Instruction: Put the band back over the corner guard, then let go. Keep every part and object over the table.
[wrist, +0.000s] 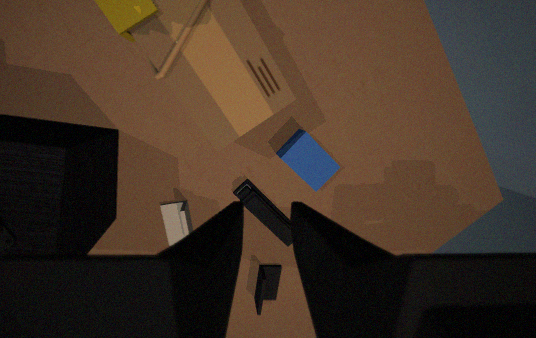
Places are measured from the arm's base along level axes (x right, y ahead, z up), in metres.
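Pixels of known places: gripper, fingertip midpoint: (267, 211).
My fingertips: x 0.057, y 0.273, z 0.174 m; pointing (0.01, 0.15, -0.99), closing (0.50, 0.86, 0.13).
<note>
Ahead of a thing's pixels: the offset from my fingertips to its middle. "*": to the spot under its first point.
A thin tan strip @(* dx -0.110, dy -0.002, dz -0.204 m) (179, 46), which looks like the band, slants across the left side of a light tan box @(dx -0.116, dy +0.020, dz -0.274 m) (220, 75) at the top of the wrist view. Its lower end stands out from the box, and its upper end is cut off by the view's edge. A yellow block-like part @(* dx -0.155, dy -0.030, dz -0.204 m) (127, 15) shows in the top left corner, partly cut off; I cannot tell whether it is the corner guard. My gripper (267, 211) is partly open with nothing between its fingers. It hangs above the table, over a black bar, apart from the strip and the box.
The black bar @(dx +0.170, dy -0.025, dz -0.329 m) (265, 215) lies below the fingertips, partly hidden. A blue block @(dx +0.119, dy +0.084, dz -0.329 m) (311, 161) lies right of it. A white angled piece @(dx +0.104, dy -0.170, dz -0.327 m) (175, 222) is at the left, a small black angled piece @(dx +0.312, dy -0.100, dz -0.327 m) (271, 281) between the fingers' lower parts. A large black bin (92, 180) stands left. The table edge runs right.
</note>
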